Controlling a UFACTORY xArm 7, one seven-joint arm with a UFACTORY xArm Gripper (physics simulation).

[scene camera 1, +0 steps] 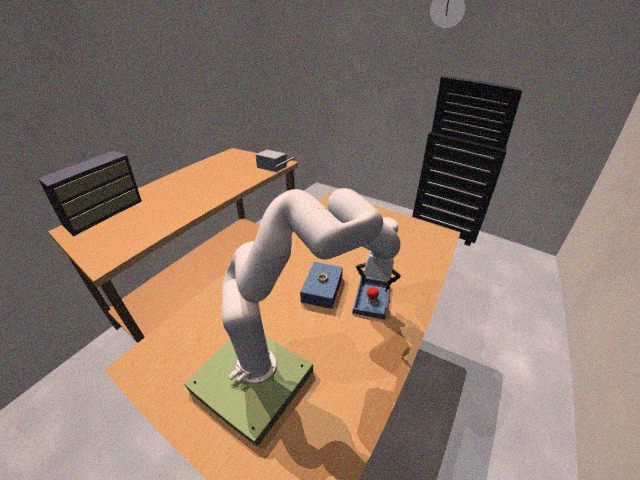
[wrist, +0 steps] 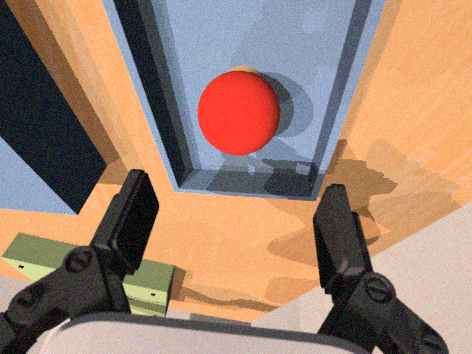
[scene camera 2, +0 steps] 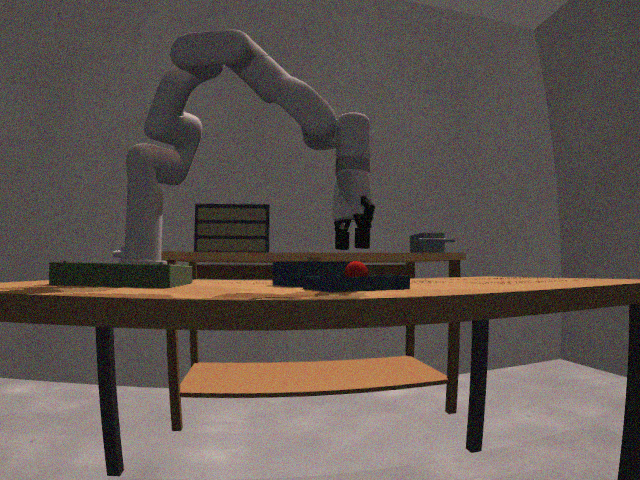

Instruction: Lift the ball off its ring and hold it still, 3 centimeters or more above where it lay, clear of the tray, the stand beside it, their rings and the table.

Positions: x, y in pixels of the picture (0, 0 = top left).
Labels:
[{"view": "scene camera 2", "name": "my gripper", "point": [351, 249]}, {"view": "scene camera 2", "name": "blue tray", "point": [372, 282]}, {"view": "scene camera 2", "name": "blue stand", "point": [288, 274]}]

